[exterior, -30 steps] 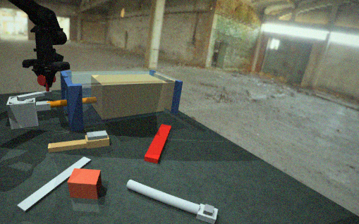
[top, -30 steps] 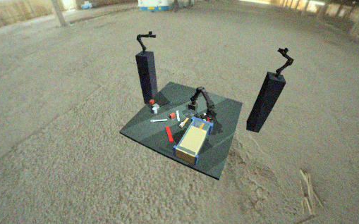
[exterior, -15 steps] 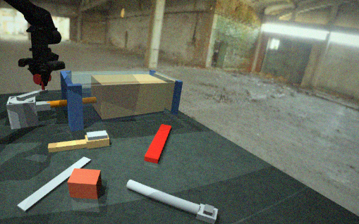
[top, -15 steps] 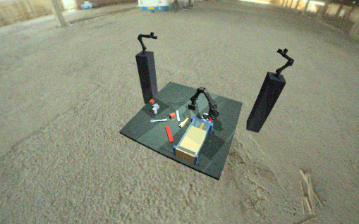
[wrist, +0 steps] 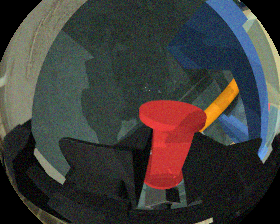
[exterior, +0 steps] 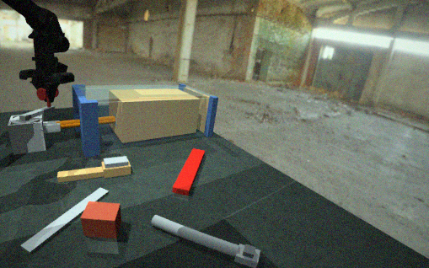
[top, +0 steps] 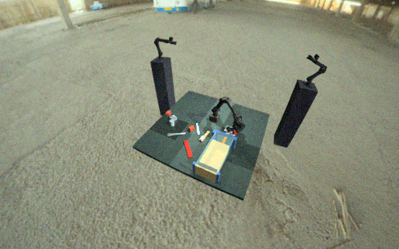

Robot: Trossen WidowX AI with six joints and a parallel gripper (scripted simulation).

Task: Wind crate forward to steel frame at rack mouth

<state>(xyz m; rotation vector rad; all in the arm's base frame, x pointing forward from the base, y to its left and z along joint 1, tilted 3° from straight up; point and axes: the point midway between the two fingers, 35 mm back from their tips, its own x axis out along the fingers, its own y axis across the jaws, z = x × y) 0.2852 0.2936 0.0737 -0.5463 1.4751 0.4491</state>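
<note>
My gripper tip is 90 mm past the winch, 70 mm to the left of it and 90 mm above it. The rest, counted from my gripper tip: wooden-handled tool: 60 mm ahead, 320 mm to the right, 100 mm below; then winch handle: 30 mm behind, 20 mm to the right, 10 mm below; then red knob: 20 mm above.
</note>
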